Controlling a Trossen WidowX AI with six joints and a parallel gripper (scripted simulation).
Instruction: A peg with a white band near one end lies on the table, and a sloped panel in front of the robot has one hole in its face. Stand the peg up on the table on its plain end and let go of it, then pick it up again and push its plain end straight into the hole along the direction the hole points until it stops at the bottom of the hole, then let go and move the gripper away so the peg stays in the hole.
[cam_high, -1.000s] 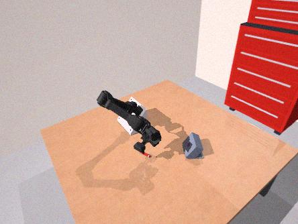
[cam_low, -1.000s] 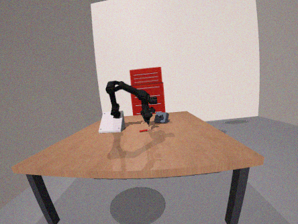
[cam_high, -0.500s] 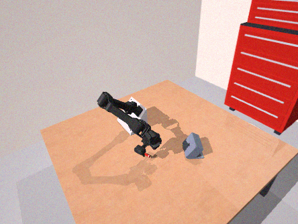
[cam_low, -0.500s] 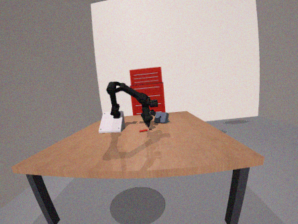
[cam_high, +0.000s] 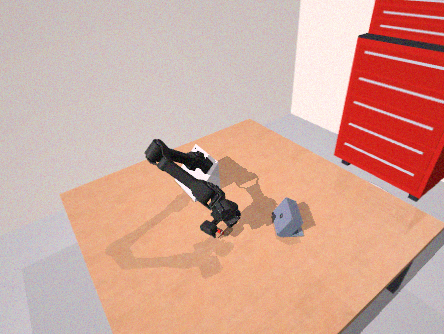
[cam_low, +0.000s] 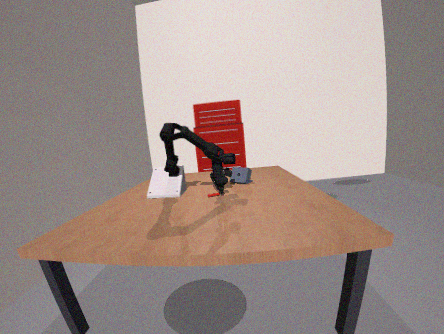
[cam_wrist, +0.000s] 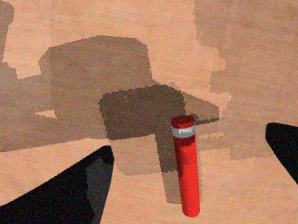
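My gripper tip is now 1 cm past the peg and 1 cm above it. The rest, counted from my gripper tip: grey sloped panel: 12 cm ahead, 26 cm to the left, 3 cm above.
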